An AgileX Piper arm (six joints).
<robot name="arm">
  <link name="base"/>
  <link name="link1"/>
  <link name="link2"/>
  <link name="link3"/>
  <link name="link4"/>
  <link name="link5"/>
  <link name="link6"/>
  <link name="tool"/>
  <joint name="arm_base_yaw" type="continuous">
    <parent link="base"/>
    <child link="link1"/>
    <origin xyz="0 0 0.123" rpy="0 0 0"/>
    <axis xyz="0 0 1"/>
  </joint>
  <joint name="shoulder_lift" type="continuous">
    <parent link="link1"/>
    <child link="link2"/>
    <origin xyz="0 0 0" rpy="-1.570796 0 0"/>
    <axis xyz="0 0 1"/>
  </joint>
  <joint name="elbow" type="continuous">
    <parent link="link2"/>
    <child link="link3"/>
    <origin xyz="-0.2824 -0.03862 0" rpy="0 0 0"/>
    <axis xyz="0 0 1"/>
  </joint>
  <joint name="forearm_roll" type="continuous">
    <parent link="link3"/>
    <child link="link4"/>
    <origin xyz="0.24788 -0.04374 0" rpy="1.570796 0 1.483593"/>
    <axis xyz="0 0 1"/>
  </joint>
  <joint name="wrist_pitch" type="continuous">
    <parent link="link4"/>
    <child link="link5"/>
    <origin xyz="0 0 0" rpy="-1.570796 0 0"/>
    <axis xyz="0 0 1"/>
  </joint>
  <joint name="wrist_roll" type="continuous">
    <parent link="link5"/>
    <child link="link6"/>
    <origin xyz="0 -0.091 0" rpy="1.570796 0 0"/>
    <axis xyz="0 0 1"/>
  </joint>
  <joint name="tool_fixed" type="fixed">
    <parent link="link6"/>
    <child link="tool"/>
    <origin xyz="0 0 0" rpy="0 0 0"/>
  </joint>
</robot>
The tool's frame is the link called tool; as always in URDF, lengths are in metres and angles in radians. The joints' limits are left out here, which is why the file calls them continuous.
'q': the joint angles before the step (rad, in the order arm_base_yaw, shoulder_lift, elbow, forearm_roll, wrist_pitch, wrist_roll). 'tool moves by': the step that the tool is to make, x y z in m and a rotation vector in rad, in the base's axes. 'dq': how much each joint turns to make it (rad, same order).
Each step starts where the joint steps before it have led.
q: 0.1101 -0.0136 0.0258 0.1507 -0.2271 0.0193
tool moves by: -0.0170 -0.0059 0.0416 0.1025 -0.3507 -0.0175
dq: -0.0012 0.0000 -0.0528 0.0017 -0.3071 0.0642
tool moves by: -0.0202 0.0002 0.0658 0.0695 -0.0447 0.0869
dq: 0.0015 0.0282 -0.2577 -0.0019 0.1856 0.0937
